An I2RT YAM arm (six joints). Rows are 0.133 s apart.
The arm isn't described. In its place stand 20 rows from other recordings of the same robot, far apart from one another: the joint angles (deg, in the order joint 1, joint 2, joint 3, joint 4, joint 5, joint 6), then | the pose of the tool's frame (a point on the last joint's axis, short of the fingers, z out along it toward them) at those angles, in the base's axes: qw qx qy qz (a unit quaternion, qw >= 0); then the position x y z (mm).
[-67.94, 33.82, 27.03, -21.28, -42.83, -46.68] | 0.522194, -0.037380, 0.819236, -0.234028, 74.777, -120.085, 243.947
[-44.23, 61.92, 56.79, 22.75, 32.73, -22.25] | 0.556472, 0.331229, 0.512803, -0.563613, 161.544, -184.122, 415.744
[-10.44, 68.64, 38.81, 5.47, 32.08, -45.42] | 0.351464, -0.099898, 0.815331, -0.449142, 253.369, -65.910, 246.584
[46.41, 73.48, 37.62, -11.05, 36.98, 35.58] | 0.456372, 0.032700, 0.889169, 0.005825, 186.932, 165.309, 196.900
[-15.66, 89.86, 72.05, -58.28, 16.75, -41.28] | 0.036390, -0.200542, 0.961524, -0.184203, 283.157, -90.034, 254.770
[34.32, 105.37, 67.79, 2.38, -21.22, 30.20] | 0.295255, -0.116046, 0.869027, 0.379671, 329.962, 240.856, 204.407
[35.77, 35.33, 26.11, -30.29, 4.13, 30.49] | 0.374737, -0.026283, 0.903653, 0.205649, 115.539, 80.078, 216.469
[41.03, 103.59, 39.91, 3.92, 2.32, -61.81] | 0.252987, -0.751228, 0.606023, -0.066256, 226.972, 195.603, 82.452
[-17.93, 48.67, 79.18, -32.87, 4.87, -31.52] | 0.615531, -0.056081, 0.719284, -0.317186, 128.130, -44.635, 483.312
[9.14, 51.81, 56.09, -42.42, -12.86, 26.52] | 0.382813, 0.086616, 0.890811, 0.228926, 178.542, 36.751, 331.978
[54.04, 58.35, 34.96, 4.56, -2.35, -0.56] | 0.512066, -0.383523, 0.717046, 0.276664, 136.147, 190.152, 260.679
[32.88, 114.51, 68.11, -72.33, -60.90, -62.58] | 0.080912, 0.533403, -0.654762, -0.529359, 233.406, 187.922, 137.595
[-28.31, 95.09, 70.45, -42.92, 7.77, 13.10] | 0.183627, 0.358334, 0.910765, -0.091566, 290.748, -162.084, 227.854
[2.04, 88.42, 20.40, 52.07, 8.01, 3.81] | 0.602756, 0.054353, 0.795679, -0.025036, 265.113, 4.480, 142.644
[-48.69, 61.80, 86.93, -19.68, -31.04, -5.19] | 0.717125, 0.056291, 0.675383, -0.162543, 142.913, -134.810, 514.456
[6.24, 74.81, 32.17, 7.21, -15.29, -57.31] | 0.460929, -0.515681, 0.716706, -0.089166, 257.414, 37.590, 183.650
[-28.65, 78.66, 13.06, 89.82, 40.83, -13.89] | 0.664651, 0.355851, 0.467081, -0.462000, 178.387, -123.985, 215.425
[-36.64, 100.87, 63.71, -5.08, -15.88, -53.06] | 0.373331, -0.184673, 0.888362, -0.193216, 311.862, -219.807, 199.828
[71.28, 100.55, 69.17, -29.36, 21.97, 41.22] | 0.291054, -0.199837, 0.929835, 0.103729, 128.490, 337.675, 203.328
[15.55, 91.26, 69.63, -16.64, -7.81, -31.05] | 0.439528, -0.382382, 0.812770, 0.002028, 346.929, 101.560, 275.225
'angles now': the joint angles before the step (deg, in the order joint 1, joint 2, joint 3, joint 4, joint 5, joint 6). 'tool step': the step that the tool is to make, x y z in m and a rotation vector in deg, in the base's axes. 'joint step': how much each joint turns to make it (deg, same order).
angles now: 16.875, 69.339, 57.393, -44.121, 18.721, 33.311
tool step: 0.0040, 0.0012, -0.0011, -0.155, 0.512, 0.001
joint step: -0.003, 1.143, 0.609, 0.001, -0.003, -0.004
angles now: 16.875, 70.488, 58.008, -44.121, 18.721, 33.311
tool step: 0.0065, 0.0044, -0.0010, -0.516, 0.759, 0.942
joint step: 0.531, 1.939, 1.232, -0.004, 0.002, -0.519
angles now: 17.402, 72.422, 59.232, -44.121, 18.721, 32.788
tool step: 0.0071, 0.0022, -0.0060, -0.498, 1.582, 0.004
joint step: -0.006, 2.288, 0.621, 0.012, -0.003, -0.010
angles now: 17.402, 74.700, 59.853, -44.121, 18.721, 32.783
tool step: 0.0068, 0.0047, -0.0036, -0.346, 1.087, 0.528
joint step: 0.528, 2.193, 1.058, -0.007, 0.000, 0.000
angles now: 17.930, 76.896, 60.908, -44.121, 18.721, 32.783
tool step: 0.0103, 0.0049, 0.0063, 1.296, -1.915, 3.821
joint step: -0.004, 1.319, 1.843, 2.618, -2.546, -3.067
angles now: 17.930, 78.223, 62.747, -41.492, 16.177, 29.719
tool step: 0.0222, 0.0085, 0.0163, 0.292, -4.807, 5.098
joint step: 0.008, 3.153, 4.823, 4.305, -2.022, -4.997
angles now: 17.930, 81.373, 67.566, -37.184, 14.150, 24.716
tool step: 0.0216, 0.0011, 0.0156, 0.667, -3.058, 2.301
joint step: -1.223, 3.426, 5.523, 1.684, -2.101, -2.918
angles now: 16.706, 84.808, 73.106, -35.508, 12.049, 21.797
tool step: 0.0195, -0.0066, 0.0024, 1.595, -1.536, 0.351
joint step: -2.287, 3.072, 2.828, 2.366, -2.638, -1.143
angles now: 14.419, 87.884, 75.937, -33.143, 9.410, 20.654
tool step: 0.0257, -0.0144, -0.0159, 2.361, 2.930, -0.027
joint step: -3.681, 5.436, 2.623, 0.540, -4.652, -0.606
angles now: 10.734, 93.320, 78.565, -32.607, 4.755, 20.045
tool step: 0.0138, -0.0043, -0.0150, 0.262, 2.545, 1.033
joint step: -1.232, 3.625, 1.253, -0.007, -2.028, -1.233
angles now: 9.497, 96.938, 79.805, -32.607, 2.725, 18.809
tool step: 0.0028, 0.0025, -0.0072, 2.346, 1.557, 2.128
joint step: -0.011, 1.137, -0.021, 0.008, -3.344, -0.005
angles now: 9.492, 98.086, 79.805, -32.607, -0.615, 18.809
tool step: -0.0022, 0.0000, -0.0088, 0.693, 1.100, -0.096
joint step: -0.003, -0.002, -1.749, 0.787, -0.618, 0.613
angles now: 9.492, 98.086, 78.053, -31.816, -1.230, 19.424
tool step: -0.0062, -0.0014, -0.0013, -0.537, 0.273, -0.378
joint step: 0.004, -1.232, -1.600, 0.011, 0.617, 0.003
